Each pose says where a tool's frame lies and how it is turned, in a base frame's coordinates. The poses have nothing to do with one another.
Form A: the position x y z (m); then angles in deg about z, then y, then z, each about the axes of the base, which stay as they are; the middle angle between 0 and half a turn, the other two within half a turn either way.
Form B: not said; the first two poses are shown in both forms.
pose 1, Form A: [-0.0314 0.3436 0.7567 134.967 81.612 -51.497]
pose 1, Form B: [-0.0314 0.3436 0.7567 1.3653 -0.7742 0.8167]
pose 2, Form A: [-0.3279 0.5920 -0.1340 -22.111 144.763 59.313]
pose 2, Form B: [-0.3279 0.5920 -0.1340 -2.8817 0.5639 -1.6448]
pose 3, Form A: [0.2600 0.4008 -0.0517 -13.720 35.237 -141.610]
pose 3, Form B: [0.2600 0.4008 -0.0517 -0.1660 0.5950 -2.7620]
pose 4, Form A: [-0.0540 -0.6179 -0.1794 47.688 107.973 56.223]
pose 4, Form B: [-0.0540 -0.6179 -0.1794 1.9842 0.6949 2.8259]
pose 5, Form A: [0.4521 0.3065 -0.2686 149.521 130.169 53.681]
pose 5, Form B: [0.4521 0.3065 -0.2686 2.6005 -0.7189 1.6765]
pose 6, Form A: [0.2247 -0.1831 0.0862 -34.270 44.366 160.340]
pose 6, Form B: [0.2247 -0.1831 0.0862 -0.5034 0.6161 2.0371]
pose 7, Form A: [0.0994 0.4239 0.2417 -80.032 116.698 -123.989]
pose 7, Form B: [0.0994 0.4239 0.2417 -2.0429 0.1553 2.4696]
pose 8, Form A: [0.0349 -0.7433 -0.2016 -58.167 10.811 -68.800]
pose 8, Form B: [0.0349 -0.7433 -0.2016 -0.1608 0.0991 -2.2240]
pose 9, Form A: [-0.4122 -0.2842 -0.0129 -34.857 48.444 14.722]
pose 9, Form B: [-0.4122 -0.2842 -0.0129 -0.5727 0.6612 -0.5528]
